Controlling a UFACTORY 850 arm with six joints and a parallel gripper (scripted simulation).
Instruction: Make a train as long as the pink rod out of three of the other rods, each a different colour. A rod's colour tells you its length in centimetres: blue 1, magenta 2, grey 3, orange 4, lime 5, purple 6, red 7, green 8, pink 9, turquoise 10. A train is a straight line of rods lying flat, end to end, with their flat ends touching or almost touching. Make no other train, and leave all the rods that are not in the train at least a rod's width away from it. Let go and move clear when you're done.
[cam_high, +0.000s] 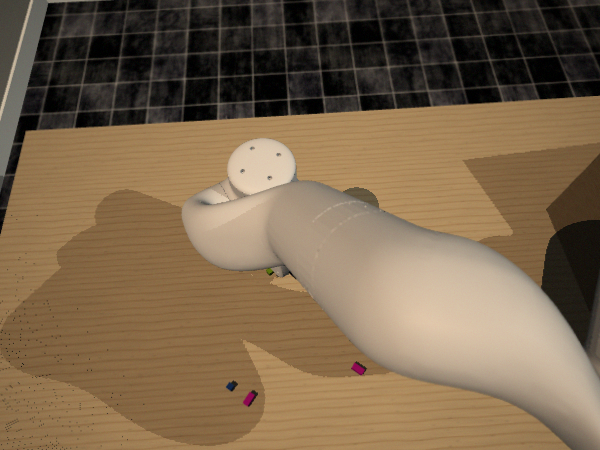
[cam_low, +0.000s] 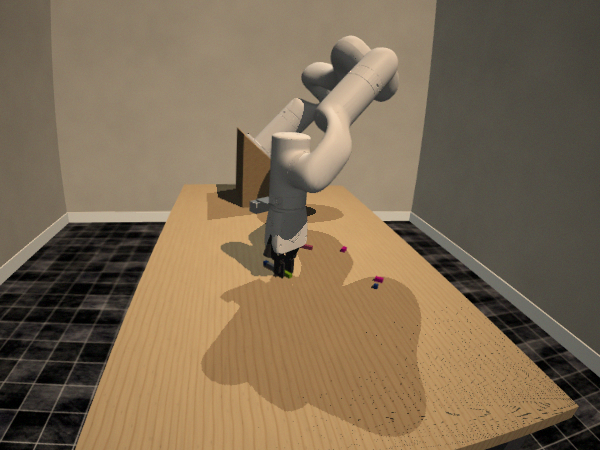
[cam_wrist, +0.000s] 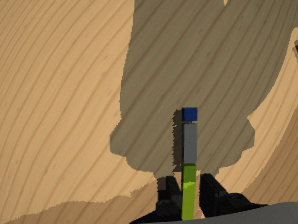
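My hand is 20 mm above the lime rod. Also, from my hand: pink rod 160 mm behind, 80 mm to the left, 20 mm below; then grey rod 40 mm behind, 20 mm to the right, 20 mm below.
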